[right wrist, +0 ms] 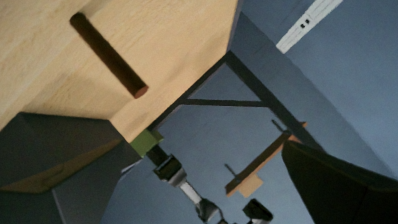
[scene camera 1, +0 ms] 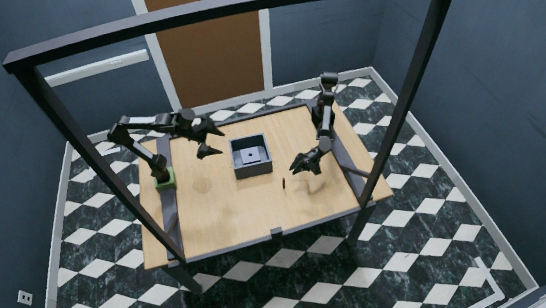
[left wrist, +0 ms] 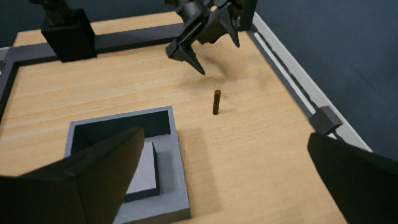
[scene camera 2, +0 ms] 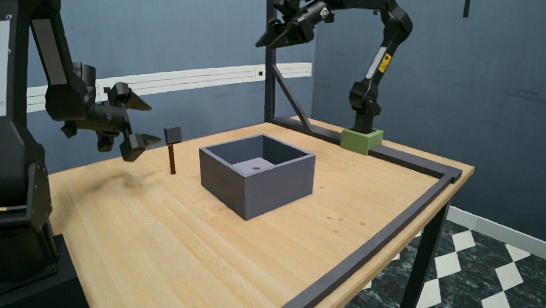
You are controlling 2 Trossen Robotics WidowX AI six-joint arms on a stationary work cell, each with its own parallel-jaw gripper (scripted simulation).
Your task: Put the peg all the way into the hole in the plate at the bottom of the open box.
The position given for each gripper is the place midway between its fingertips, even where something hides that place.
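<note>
There's a box here, at (scene camera 2: 250, 195) and at (scene camera 1: 241, 171), and there's also a dark brown peg (right wrist: 117, 67). As for the grippers, you've got the left gripper at (scene camera 1: 224, 144) and (left wrist: 225, 137). The right gripper shows at (scene camera 2: 155, 124), at (right wrist: 205, 147), and at (left wrist: 220, 61) too.
</note>
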